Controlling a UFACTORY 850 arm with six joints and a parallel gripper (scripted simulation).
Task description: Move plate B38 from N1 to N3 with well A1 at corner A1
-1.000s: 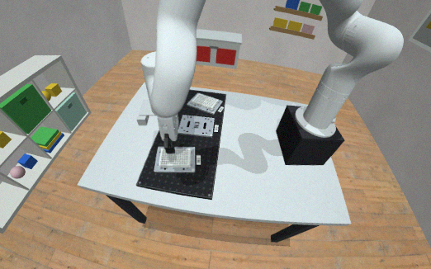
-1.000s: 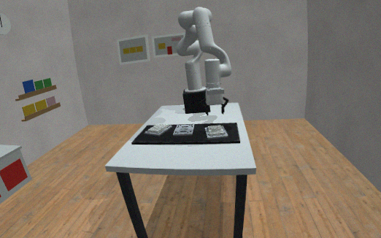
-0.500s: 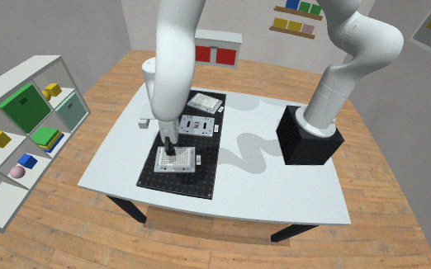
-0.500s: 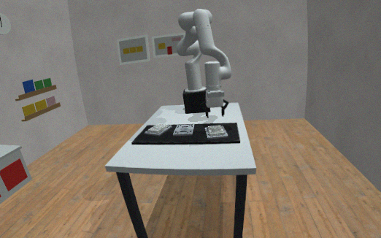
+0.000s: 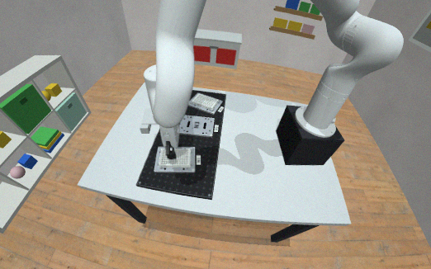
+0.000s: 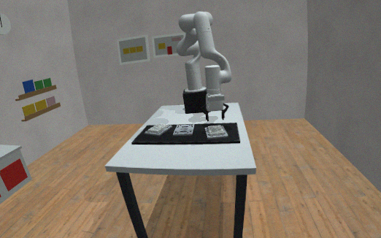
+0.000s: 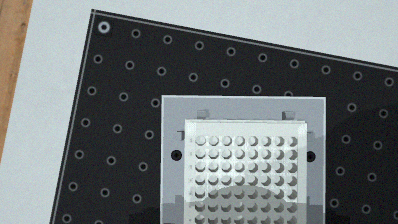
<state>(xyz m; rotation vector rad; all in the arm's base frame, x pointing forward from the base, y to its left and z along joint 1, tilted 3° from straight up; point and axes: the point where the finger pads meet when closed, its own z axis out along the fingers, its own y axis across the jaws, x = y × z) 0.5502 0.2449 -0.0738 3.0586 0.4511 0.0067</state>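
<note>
Now: the nest N1 9 cm below my hand. Also, from my hand: plate B83: 2 cm behind, 39 cm to the right, 8 cm below; then grey nest base: 3 cm behind, 21 cm to the right, 9 cm below.
</note>
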